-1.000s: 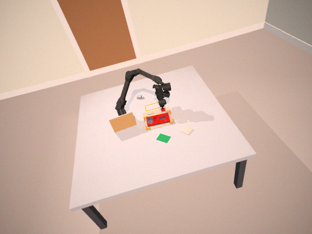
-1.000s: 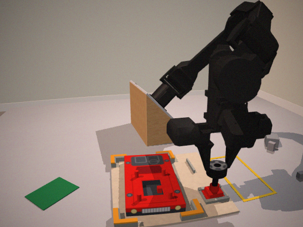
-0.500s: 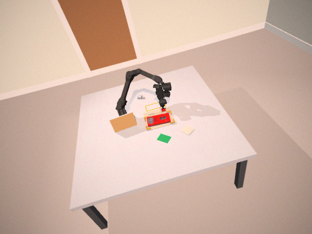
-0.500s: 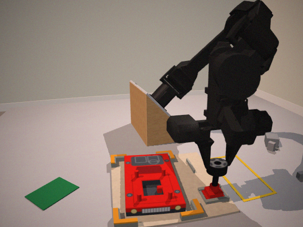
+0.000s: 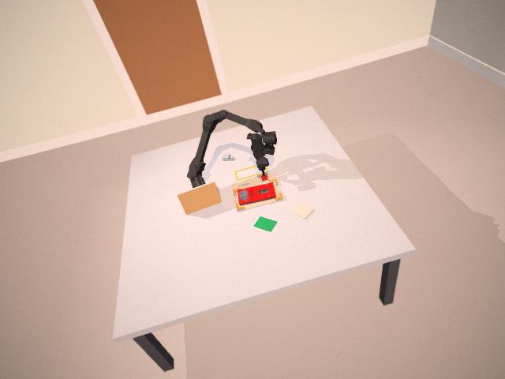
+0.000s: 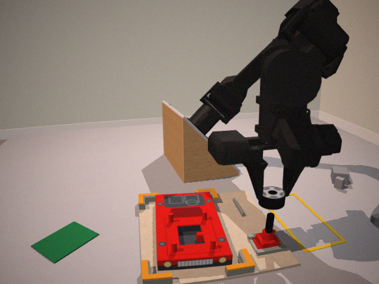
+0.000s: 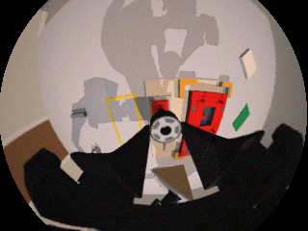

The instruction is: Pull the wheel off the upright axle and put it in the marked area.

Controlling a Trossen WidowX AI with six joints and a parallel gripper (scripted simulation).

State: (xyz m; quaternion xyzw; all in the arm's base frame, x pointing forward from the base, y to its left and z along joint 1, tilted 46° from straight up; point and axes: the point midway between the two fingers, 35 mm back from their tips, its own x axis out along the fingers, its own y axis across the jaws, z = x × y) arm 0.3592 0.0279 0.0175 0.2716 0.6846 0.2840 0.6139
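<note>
My gripper tip is now 6 cm above the black axle. From my gripper tip the other things lie so: black wheel right at my gripper tip; then green patch 32 cm to the right, 9 cm below, 8 cm behind.
</note>
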